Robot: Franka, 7 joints.
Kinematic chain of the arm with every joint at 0, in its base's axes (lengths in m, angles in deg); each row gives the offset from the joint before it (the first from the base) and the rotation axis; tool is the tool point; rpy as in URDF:
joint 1: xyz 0 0 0.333 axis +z
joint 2: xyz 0 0 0 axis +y
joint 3: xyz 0 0 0.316 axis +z
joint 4: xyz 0.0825 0 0 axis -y
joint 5: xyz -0.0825 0 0.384 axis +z
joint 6: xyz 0 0 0 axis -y
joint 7: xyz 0.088 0 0 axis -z
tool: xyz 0 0 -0.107 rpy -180 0 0
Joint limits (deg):
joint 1: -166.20..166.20
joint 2: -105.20..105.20
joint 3: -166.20..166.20
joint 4: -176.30..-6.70
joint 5: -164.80..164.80
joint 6: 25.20..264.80
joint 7: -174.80..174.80
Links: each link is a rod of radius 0.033 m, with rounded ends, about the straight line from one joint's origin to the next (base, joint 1, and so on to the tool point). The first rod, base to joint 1, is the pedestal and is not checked.
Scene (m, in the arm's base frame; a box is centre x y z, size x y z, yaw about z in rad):
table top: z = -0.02
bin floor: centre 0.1 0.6 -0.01 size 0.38 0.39 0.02 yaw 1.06
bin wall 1: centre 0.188 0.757 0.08 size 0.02 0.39 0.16 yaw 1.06
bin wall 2: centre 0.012 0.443 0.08 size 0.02 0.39 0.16 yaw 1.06
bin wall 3: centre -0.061 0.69 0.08 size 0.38 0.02 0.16 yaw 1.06
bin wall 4: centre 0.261 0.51 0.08 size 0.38 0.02 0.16 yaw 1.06
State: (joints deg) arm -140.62 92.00 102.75 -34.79 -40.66 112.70 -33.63
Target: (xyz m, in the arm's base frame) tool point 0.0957 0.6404 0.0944
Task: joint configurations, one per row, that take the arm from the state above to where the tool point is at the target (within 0.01 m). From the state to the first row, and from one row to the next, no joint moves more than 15 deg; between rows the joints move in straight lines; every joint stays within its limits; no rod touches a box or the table.
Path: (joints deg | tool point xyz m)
1: -134.92 77.65 109.10 -40.55 -39.97 113.66 -33.63 | -0.2183 -0.7545 0.5742
2: -129.22 63.31 115.44 -46.31 -39.28 114.61 -33.63 | -0.0388 -0.6816 0.7767
3: -123.51 48.96 121.79 -52.07 -38.58 115.57 -33.63 | 0.1462 -0.5251 0.9253
4: -117.81 34.61 128.13 -57.83 -37.89 116.53 -33.63 | 0.3054 -0.3005 1.0012
5: -112.11 20.27 134.48 -63.59 -37.20 117.49 -33.63 | 0.4128 -0.0367 0.9947
6: -106.41 5.92 140.82 -69.34 -36.51 118.44 -33.63 | 0.4531 0.2289 0.9066
7: -100.71 -8.43 147.16 -75.10 -35.82 119.40 -33.63 | 0.4247 0.4567 0.7486
8: -95.01 -22.78 153.51 -80.86 -35.12 120.36 -33.63 | 0.3396 0.6131 0.5418
9: -89.30 -37.12 159.86 -86.62 -34.43 121.31 -33.63 | 0.2204 0.6762 0.3138
10: -83.60 -51.47 166.20 -92.38 -33.74 122.27 -33.63 | 0.0957 0.6404 0.0944

